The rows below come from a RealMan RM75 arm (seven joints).
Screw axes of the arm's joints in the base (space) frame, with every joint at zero. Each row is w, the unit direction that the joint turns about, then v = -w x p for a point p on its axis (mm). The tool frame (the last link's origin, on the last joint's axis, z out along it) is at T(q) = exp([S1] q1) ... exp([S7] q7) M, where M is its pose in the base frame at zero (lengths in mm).
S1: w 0 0 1 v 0 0 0
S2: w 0 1 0 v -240.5 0 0
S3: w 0 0 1 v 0 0 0
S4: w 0 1 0 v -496.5 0 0
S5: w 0 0 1 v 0 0 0
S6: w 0 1 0 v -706.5 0 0
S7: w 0 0 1 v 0 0 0
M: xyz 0 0 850.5 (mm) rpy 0 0 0 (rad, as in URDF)
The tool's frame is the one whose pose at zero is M.
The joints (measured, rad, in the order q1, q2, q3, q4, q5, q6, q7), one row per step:
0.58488, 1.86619, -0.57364, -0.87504, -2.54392, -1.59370, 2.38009
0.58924, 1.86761, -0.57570, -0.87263, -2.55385, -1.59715, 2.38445
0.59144, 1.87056, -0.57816, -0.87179, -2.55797, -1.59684, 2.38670
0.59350, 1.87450, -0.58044, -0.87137, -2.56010, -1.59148, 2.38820
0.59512, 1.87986, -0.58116, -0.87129, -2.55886, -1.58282, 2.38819
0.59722, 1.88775, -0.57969, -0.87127, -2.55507, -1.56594, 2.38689
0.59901, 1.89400, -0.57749, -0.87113, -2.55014, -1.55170, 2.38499
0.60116, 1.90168, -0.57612, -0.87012, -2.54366, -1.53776, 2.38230
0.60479, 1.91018, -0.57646, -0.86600, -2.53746, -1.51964, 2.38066
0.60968, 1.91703, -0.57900, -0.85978, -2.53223, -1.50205, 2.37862
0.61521, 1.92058, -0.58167, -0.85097, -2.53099, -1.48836, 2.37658
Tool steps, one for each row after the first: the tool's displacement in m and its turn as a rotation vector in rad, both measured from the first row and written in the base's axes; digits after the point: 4 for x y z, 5 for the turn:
-0.0005, 0.0000, -0.0015, -0.01027, -0.00309, -0.00459
-0.0011, 0.0002, -0.0033, -0.01541, -0.00411, -0.00591
-0.0016, 0.0011, -0.0052, -0.01559, -0.00563, -0.00552
-0.0024, 0.0023, -0.0073, -0.01111, -0.00476, -0.00296
-0.0033, 0.0047, -0.0098, 0.00174, -0.00304, 0.00178
-0.0042, 0.0068, -0.0117, 0.01409, -0.00021, 0.00670
-0.0056, 0.0088, -0.0145, 0.02474, 0.00500, 0.01293
-0.0071, 0.0115, -0.0183, 0.03544, 0.01001, 0.01830
-0.0088, 0.0143, -0.0220, 0.04308, 0.01308, 0.02438
-0.0099, 0.0166, -0.0250, 0.04562, 0.01346, 0.02830

